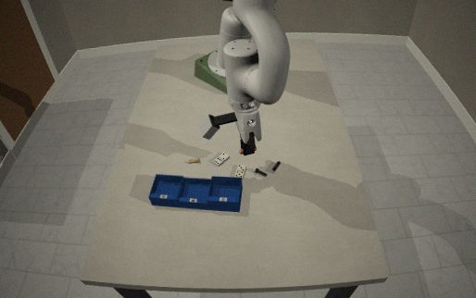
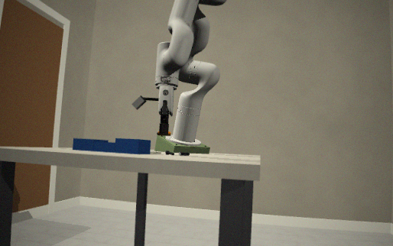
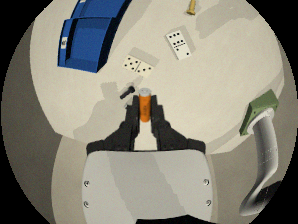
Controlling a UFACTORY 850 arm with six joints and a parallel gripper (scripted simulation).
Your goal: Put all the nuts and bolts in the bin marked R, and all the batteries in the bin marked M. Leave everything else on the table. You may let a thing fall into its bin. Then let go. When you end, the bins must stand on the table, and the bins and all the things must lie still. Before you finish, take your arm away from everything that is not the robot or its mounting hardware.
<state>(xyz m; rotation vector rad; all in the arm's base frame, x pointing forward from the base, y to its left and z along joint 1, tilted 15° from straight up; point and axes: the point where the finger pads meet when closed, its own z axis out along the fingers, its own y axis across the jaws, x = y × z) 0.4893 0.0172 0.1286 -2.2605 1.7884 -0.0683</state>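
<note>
The blue bin lies 100 mm ahead of my hand, 150 mm to the right of it and 70 mm below it. The rest, counted from my hand: orange battery (20 mm below); then black bolt (30 mm ahead, 30 mm to the left, 80 mm below); then black cylinder (10 mm ahead, 80 mm to the left, 80 mm below).
</note>
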